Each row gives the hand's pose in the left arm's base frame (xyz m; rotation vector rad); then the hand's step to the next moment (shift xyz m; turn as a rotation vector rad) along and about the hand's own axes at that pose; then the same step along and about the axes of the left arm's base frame.
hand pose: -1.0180 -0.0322 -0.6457 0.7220 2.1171 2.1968
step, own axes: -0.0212 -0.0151 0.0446 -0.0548 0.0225 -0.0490
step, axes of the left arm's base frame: 0.0289 0.0368 -0.0219 0.0399 -0.0656 0.0048
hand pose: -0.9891 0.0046 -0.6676 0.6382 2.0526 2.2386
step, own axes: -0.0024 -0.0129 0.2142 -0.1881 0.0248 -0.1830
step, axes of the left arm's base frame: 0.0680 0.2035 -0.0043 0.1192 -0.2325 -0.0347
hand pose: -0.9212 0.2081 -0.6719 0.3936 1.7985 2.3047
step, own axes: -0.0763 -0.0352 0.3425 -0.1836 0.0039 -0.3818
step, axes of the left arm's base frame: 0.1823 0.2996 0.0371 0.0505 -0.4086 -0.0999
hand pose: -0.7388 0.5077 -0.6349 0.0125 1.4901 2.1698
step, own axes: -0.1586 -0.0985 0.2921 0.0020 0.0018 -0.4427
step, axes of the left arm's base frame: 0.2603 0.2170 0.0730 -0.1279 -0.3856 -0.1759
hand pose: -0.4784 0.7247 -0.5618 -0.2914 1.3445 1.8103
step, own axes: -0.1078 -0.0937 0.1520 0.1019 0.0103 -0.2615
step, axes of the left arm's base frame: 0.1784 0.0873 0.0637 -0.1447 -0.1798 -0.1600
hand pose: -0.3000 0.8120 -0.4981 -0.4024 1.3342 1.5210
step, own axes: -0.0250 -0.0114 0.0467 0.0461 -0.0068 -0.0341
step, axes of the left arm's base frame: 0.0367 0.0276 0.0288 -0.0257 -0.0094 -0.0508
